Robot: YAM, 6 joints.
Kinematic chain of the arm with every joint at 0, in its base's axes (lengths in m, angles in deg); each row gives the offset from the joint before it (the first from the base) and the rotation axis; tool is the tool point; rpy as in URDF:
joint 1: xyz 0 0 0.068 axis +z
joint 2: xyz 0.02 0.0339 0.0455 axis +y
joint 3: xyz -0.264 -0.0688 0 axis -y
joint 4: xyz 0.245 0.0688 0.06 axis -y
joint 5: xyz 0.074 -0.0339 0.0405 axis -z
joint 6: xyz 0.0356 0 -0.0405 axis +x
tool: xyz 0 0 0 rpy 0 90 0
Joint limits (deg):
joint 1: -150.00..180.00
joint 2: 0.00..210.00
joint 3: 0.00..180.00
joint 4: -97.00..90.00
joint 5: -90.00..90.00
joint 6: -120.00..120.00
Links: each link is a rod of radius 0.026 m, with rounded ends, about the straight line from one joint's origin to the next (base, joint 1, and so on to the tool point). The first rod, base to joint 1, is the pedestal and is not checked.
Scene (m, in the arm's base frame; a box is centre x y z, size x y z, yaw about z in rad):
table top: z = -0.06
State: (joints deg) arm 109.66 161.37 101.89 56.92 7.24 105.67
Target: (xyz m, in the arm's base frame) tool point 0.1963 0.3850 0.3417
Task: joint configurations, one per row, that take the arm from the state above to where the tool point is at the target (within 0.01 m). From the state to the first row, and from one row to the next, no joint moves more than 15 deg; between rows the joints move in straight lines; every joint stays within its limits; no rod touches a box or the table.
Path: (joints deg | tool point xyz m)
1: 98.26 148.75 95.50 61.57 8.68 105.67 | -0.0735 0.5435 0.1058
2: 86.85 136.14 89.11 66.22 10.13 105.67 | 0.0351 0.5231 0.1939
3: 75.45 123.52 82.72 70.87 11.57 105.67 | 0.1287 0.4673 0.2735
4: 64.05 110.91 76.33 75.51 13.02 105.67 | 0.1963 0.3850 0.3417

